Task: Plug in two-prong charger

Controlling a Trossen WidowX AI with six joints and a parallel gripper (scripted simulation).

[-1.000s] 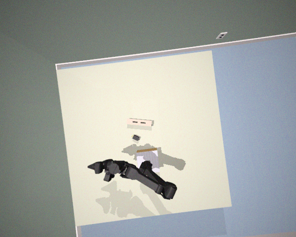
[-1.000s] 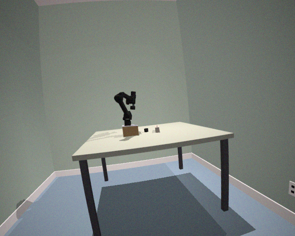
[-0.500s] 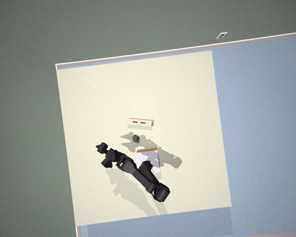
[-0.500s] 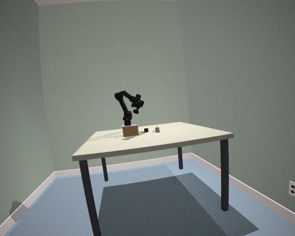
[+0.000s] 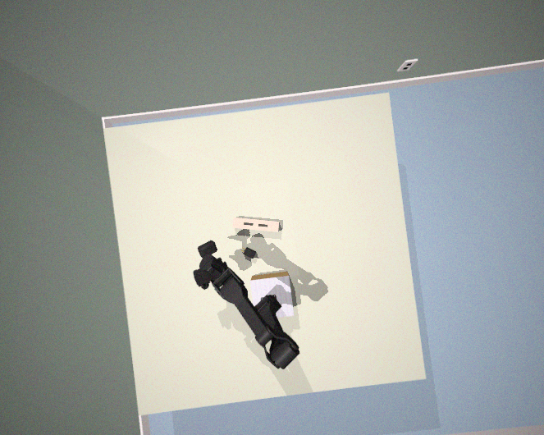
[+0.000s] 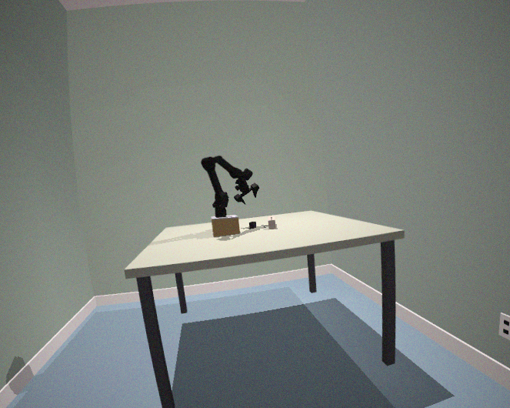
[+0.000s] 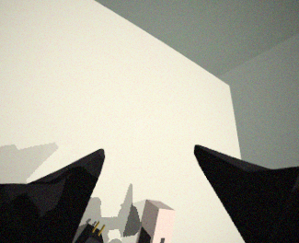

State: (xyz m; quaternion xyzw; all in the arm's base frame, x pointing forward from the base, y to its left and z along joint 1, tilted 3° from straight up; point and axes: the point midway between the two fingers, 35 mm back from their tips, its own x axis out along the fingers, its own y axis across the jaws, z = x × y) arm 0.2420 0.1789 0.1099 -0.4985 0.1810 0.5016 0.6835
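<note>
The dark two-prong charger is 30 mm behind my gripper tip, 150 mm to the right of it and 150 mm below it.
</note>
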